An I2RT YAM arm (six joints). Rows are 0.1 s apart.
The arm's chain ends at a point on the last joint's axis. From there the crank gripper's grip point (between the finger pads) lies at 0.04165 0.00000 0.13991 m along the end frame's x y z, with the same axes.
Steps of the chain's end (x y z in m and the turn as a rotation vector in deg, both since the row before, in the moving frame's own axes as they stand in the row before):
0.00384, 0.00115, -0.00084, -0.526, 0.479, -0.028
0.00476, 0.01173, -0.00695, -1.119, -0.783, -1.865
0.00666, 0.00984, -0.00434, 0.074, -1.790, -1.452
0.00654, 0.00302, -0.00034, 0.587, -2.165, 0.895
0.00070, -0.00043, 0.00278, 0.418, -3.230, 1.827
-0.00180, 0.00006, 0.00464, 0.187, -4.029, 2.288
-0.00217, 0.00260, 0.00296, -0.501, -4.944, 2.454
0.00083, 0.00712, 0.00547, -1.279, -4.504, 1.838
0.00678, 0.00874, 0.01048, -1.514, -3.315, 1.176
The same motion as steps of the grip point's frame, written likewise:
0.00501, 0.00241, -0.00120, -0.526, 0.479, -0.028
0.00287, 0.01314, -0.00641, -1.119, -0.783, -1.865
0.00225, 0.00866, -0.00311, 0.074, -1.790, -1.452
0.00123, 0.00219, 0.00113, 0.587, -2.165, 0.895
-0.00725, -0.00026, 0.00491, 0.418, -3.230, 1.827
-0.01175, 0.00106, 0.00722, 0.187, -4.029, 2.288
-0.01444, 0.00536, 0.00601, -0.501, -4.944, 2.454
-0.01035, 0.01143, 0.00826, -1.279, -4.504, 1.838
-0.00143, 0.01324, 0.01259, -1.514, -3.315, 1.176

